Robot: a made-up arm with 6 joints.
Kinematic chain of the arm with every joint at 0, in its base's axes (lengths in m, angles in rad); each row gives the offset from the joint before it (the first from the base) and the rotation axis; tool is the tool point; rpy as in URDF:
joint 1: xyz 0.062 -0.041 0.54 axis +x
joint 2: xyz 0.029 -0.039 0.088 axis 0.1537 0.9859 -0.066
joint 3: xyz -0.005 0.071 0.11 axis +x
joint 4: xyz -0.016 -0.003 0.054 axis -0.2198 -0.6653 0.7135
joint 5: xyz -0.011 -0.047 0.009 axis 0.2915 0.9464 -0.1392
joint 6: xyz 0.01 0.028 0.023 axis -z
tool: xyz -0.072 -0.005 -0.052 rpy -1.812 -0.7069 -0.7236
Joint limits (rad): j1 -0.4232..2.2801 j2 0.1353..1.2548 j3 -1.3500..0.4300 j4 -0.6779..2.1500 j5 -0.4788..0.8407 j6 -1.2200..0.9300
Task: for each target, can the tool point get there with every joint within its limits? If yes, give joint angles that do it. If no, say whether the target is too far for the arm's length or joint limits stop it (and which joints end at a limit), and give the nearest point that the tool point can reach.
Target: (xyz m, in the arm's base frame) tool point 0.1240 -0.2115 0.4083
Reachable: yes | joints 1.9667 0.2982 0.1868 1.6236 0.2167 -0.0415
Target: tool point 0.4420 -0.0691 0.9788
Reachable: no: too far | nearest point 0.2726 -0.0579 0.8044 | short by 0.243 m
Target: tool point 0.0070 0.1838 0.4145
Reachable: no: joint limits stop it (at a limit: joint 1, joint 2, joint 3, joint 4) | nearest point 0.0644 0.1427 0.6484 | short by 0.244 m
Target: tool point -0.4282 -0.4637 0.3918
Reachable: no: too far | nearest point 0.0138 -0.3161 0.4436 | short by 0.469 m
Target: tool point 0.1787 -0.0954 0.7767
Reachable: yes | joints 0.1253 0.8476 -0.8375 0.5878 -0.1299 -0.0921
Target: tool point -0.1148 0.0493 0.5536
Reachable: no: joint limits stop it (at a limit: joint 1, joint 2, joint 3, joint 4) | nearest point 0.0271 0.1079 0.6741 | short by 0.195 m
